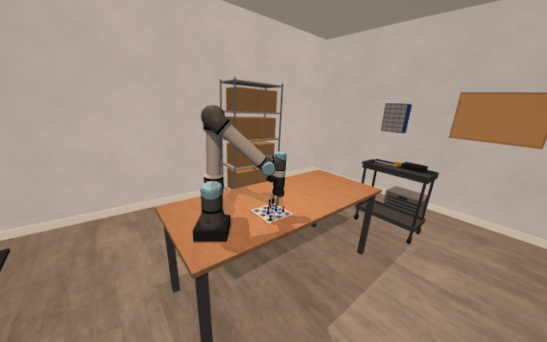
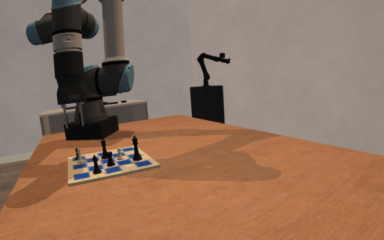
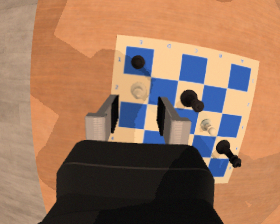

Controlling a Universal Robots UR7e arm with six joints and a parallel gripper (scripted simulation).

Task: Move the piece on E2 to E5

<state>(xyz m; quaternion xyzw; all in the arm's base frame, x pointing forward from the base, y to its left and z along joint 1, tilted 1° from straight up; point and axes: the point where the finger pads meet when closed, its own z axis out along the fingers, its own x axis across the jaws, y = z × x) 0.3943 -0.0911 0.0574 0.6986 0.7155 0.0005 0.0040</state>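
Right now my hand is 9 cm above the white pawn. Also, from my hand: blue-and-cream chessboard: 4 cm ahead, 7 cm to the left, 12 cm below; then tall black chess piece: 8 cm ahead, 14 cm to the left, 8 cm below.
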